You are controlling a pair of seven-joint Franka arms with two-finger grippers.
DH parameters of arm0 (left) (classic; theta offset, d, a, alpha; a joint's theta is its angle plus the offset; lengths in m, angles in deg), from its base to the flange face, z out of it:
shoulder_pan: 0 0.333 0 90
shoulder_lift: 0 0 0 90
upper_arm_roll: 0 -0.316 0.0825 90
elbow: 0 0 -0.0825 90
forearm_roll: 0 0.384 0 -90
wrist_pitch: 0 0 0.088 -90
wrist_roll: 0 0.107 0 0
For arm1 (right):
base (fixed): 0 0 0 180
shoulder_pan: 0 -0.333 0 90
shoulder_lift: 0 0 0 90
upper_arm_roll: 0 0.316 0.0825 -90
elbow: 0 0 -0.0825 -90
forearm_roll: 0 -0.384 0 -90
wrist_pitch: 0 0 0.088 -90
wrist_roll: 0 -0.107 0 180
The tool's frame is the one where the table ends.
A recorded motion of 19 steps. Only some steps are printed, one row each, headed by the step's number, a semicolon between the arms.
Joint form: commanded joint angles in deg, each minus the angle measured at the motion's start. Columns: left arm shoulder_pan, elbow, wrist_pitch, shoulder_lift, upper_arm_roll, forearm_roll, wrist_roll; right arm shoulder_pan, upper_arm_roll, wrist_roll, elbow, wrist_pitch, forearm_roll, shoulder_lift.
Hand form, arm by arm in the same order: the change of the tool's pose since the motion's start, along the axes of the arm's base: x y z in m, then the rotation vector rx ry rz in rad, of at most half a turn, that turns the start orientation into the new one. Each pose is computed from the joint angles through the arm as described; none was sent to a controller.
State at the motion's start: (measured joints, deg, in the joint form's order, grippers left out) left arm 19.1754 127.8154 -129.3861 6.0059 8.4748 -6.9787 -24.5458; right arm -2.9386 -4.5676 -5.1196 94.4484 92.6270 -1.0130 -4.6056
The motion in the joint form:
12: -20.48 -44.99 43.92 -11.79 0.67 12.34 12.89; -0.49 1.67 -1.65 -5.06 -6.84 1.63 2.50
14: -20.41 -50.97 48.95 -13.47 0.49 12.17 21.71; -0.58 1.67 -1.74 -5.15 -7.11 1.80 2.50
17: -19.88 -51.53 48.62 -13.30 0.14 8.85 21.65; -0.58 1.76 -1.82 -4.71 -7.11 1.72 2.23
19: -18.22 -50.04 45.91 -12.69 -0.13 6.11 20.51; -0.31 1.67 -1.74 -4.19 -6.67 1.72 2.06
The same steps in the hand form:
12: 0.0586 -0.1817 0.1916 0.1688 0.1897 -0.6553; 0.0021 0.0183 0.0077 -0.0319 0.0750 0.0087
14: 0.0587 -0.1769 0.2155 0.1626 0.2000 -0.7988; 0.0016 0.0188 0.0080 -0.0349 0.0781 0.0084
17: 0.0585 -0.1752 0.2218 0.1098 0.1689 -0.7929; 0.0000 0.0198 0.0070 -0.0334 0.0811 0.0088
19: 0.0623 -0.1627 0.2200 0.0691 0.1281 -0.7465; -0.0001 0.0164 0.0050 -0.0330 0.0796 0.0040

